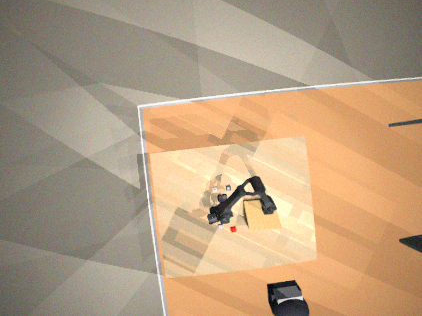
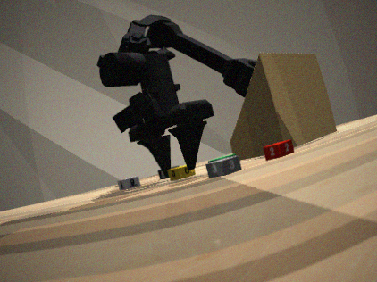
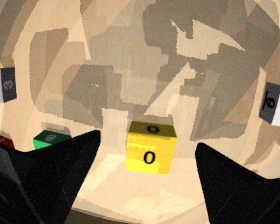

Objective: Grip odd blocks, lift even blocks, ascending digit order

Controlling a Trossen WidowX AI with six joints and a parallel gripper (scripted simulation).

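My gripper tip is 180 mm to the right of the red block and 60 mm past it. The rest, counted from my gripper tip: yellow block: 10 mm behind; then pale block: 110 mm to the right, 50 mm ahead; then green block: 80 mm to the left, 30 mm behind.
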